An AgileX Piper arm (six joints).
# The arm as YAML. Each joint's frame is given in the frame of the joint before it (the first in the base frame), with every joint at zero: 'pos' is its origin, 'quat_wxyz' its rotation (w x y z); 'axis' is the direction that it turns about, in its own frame. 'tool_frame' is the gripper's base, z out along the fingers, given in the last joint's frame.
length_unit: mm
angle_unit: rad
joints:
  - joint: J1
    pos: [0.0, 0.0, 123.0]
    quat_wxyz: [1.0, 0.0, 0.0, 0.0]
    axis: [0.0, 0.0, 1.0]
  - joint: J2
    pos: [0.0, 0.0, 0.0]
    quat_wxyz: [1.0, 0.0, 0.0, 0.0]
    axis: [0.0, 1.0, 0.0]
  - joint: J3
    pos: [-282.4, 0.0, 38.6]
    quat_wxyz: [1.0, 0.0, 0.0, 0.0]
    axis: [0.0, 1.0, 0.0]
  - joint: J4
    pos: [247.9, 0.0, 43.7]
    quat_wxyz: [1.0, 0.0, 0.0, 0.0]
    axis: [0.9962, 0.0, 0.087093]
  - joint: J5
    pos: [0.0, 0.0, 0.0]
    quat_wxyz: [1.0, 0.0, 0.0, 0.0]
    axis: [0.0, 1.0, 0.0]
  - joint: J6
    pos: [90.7, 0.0, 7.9]
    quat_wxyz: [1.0, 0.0, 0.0, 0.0]
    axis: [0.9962, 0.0, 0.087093]
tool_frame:
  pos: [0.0, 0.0, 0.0]
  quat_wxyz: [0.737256, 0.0, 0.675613, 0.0]
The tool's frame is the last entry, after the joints.
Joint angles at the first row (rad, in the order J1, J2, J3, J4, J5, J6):
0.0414, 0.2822, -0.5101, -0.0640, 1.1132, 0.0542
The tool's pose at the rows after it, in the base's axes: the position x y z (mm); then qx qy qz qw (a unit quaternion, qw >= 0):
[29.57 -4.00 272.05 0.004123 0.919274 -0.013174 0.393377]
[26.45 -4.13 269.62 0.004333 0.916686 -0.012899 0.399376]
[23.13 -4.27 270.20 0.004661 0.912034 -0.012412 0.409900]
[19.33 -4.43 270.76 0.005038 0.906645 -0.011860 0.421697]
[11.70 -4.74 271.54 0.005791 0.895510 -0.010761 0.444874]
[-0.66 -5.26 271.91 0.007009 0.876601 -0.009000 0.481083]
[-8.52 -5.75 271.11 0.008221 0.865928 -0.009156 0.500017]
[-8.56 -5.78 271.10 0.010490 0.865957 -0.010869 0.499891]
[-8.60 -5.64 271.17 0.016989 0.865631 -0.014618 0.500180]
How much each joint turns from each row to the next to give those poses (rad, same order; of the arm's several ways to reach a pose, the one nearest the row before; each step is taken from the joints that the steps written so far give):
-0.0001, -0.0372, 0.0051, 0.0000, -0.0019, 0.0000
0.0000, -0.0241, 0.0104, 0.0000, 0.0006, 0.0000
0.0001, -0.0227, 0.0000, 0.0000, -0.0003, 0.0000
0.0000, -0.0259, 0.0000, -0.0001, -0.0001, 0.0001
-0.0001, -0.0515, 0.0000, 0.0001, 0.0000, -0.0001
0.0001, -0.0828, 0.0000, -0.0001, 0.0010, 0.0001
-0.0007, -0.0507, 0.0000, -0.0018, 0.0072, -0.0001
-0.0051, 0.0001, 0.0000, -0.0009, 0.0002, 0.0001
-0.0151, 0.0000, 0.0000, 0.0001, -0.0009, -0.0001

